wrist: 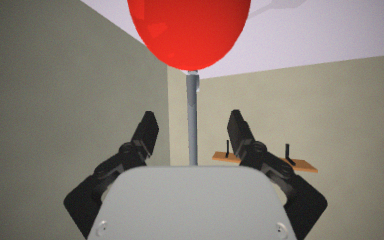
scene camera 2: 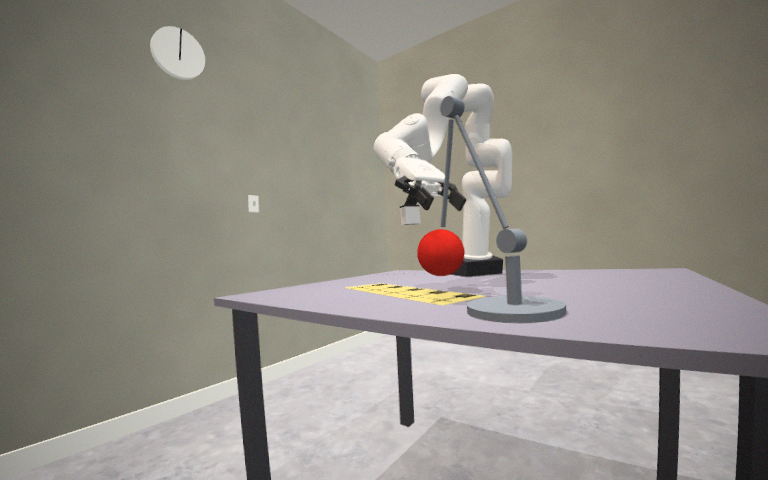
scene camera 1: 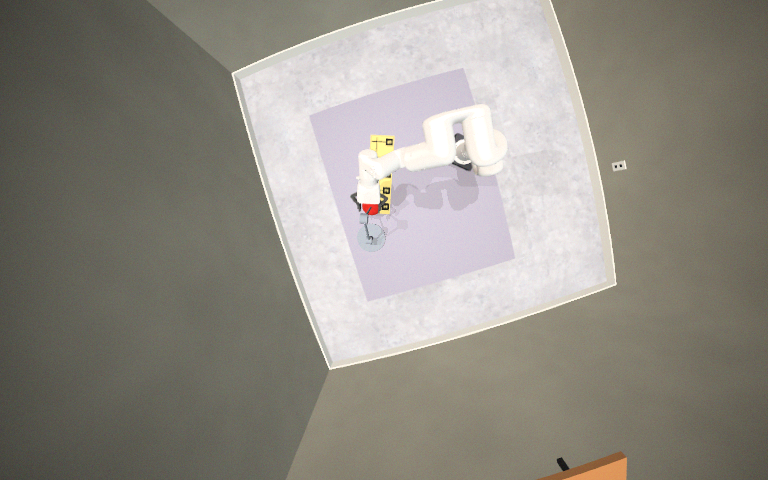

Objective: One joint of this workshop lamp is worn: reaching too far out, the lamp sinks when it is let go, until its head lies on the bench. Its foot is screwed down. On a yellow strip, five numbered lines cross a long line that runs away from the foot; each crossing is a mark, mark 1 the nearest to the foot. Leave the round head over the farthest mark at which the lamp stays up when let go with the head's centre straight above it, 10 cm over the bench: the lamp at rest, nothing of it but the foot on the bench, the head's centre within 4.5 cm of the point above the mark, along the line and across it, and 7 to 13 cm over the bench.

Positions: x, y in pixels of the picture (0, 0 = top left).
Scene:
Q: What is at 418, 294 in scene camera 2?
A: A yellow strip.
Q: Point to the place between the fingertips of the gripper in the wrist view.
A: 192, 119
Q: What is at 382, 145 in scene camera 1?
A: A yellow strip.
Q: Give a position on a round lamp foot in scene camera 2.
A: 514, 308

